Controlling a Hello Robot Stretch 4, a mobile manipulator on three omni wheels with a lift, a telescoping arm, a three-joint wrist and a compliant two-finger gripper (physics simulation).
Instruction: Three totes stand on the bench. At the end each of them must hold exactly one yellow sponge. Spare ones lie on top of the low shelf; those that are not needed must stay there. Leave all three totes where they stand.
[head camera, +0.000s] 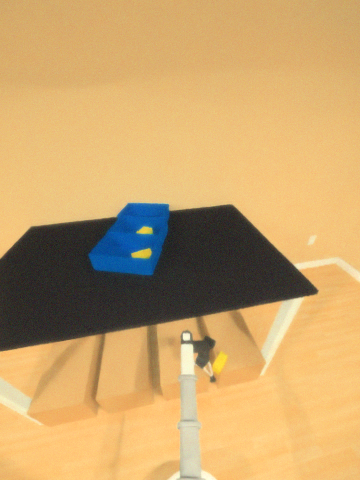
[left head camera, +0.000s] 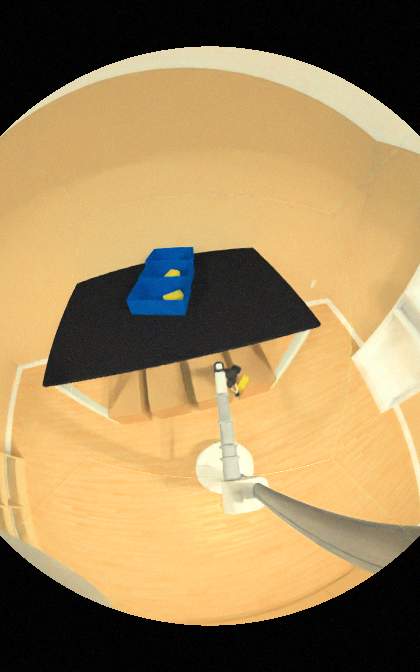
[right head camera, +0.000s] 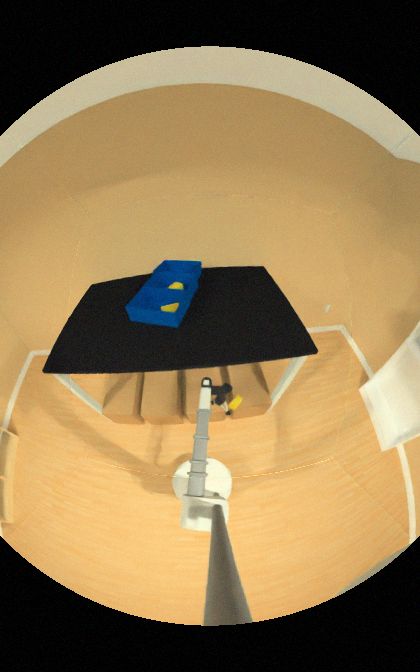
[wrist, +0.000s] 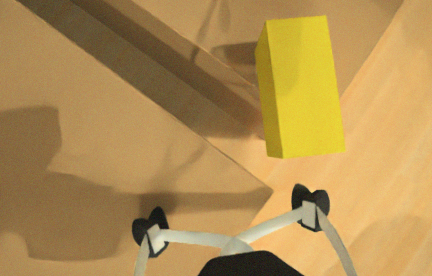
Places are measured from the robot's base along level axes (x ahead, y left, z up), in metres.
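Pixels of known places: gripper, fingertip midpoint: (head camera: 202, 373) (wrist: 231, 211).
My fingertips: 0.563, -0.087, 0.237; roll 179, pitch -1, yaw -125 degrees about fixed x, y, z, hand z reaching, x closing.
Ahead of a thing's pixels: the offset from my fingertips to its top centre, as dx, dy, dz. Level surfaces: height alone.
Three blue totes stand in a row on the black bench @(dz +0.649) (head camera: 220, 270) (left head camera: 240, 305) (right head camera: 240, 320). The nearest tote @(+0.297, +0.371, +0.749) (head camera: 122, 265) (left head camera: 157, 307) (right head camera: 152, 318) holds a yellow sponge @(+0.279, +0.297, +0.697) (head camera: 142, 253) (left head camera: 173, 295) (right head camera: 170, 307), and the middle tote holds another sponge @(+0.501, +0.326, +0.697) (head camera: 145, 230) (left head camera: 172, 273) (right head camera: 176, 285). No sponge shows in the farthest tote @(+0.699, +0.347, +0.749) (head camera: 147, 207) (left head camera: 172, 252) (right head camera: 181, 265); its floor is partly hidden. My gripper (head camera: 207, 371) (wrist: 231, 211) is open, low before the bench. A yellow sponge @(+0.041, -0.108, +0.067) (head camera: 220, 362) (left head camera: 243, 383) (right head camera: 235, 402) (wrist: 305, 87) shows beyond the fingertips, not between them; its support is unclear.
Several brown boxes (head camera: 125, 370) (left head camera: 172, 387) (right head camera: 162, 397) sit under the bench, the rightmost behind the loose sponge. A white piece of furniture (left head camera: 390, 370) (right head camera: 400, 400) stands at the right. A wooden unit (left head camera: 15, 480) (right head camera: 7, 470) shows at the far left.
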